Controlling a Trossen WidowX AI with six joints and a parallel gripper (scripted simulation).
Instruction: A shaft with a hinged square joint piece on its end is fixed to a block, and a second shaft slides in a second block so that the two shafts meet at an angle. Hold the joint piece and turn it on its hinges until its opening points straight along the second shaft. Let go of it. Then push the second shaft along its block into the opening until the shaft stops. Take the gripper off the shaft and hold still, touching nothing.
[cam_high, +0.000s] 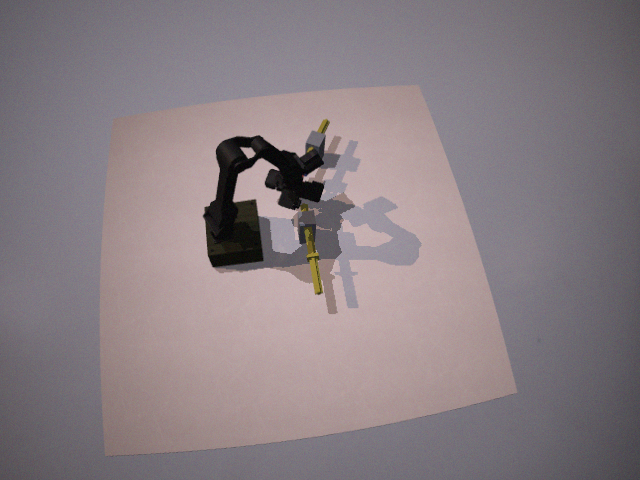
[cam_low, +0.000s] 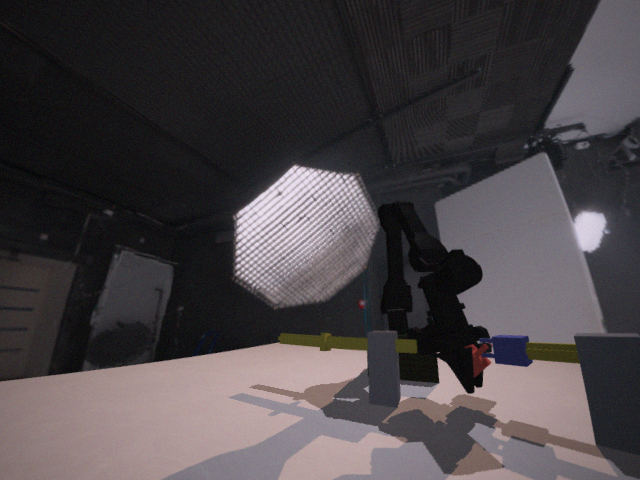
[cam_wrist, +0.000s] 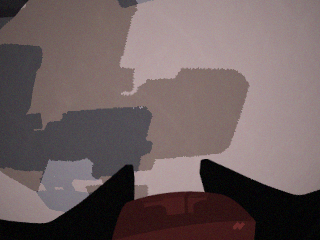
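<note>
The red joint piece is 50 mm above my gripper tip.
</note>
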